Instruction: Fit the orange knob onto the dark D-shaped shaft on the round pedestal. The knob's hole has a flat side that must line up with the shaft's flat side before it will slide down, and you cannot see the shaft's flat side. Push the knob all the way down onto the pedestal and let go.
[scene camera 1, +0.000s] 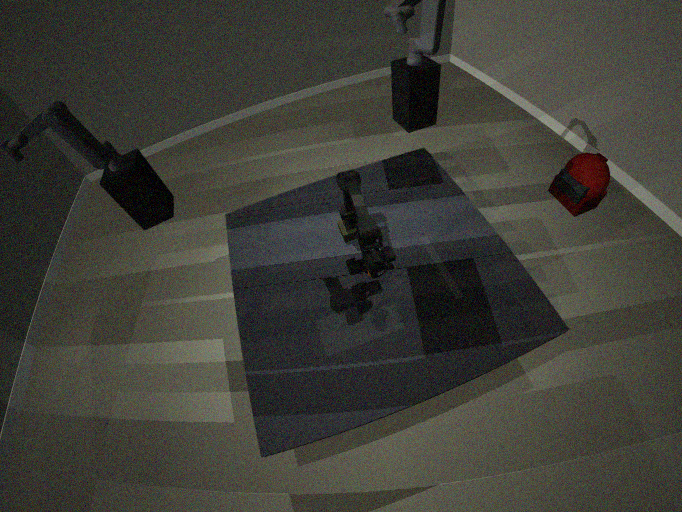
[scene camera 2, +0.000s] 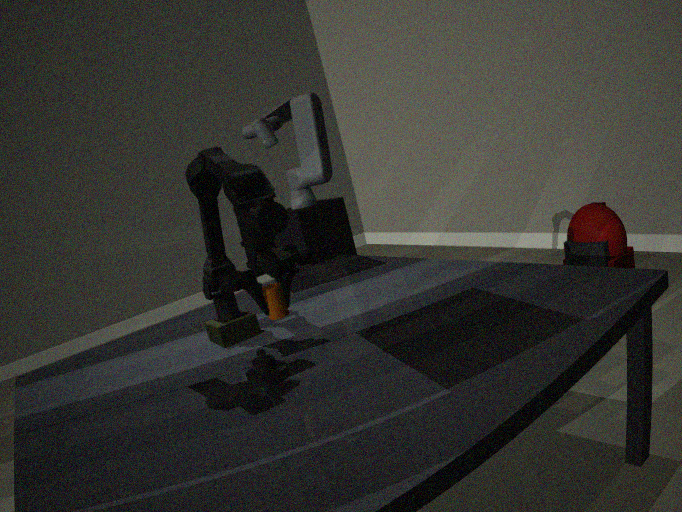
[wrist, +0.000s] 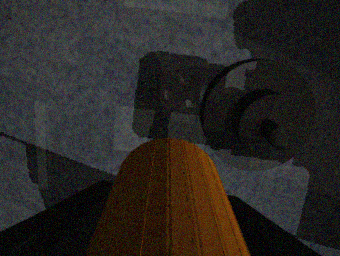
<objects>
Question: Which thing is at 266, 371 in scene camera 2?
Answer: A pedestal.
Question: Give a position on a pedestal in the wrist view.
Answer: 256, 114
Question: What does the gripper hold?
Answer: An orange knob.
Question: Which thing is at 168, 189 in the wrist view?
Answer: An orange knob.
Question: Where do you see the gripper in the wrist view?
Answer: At 167, 199
</objects>
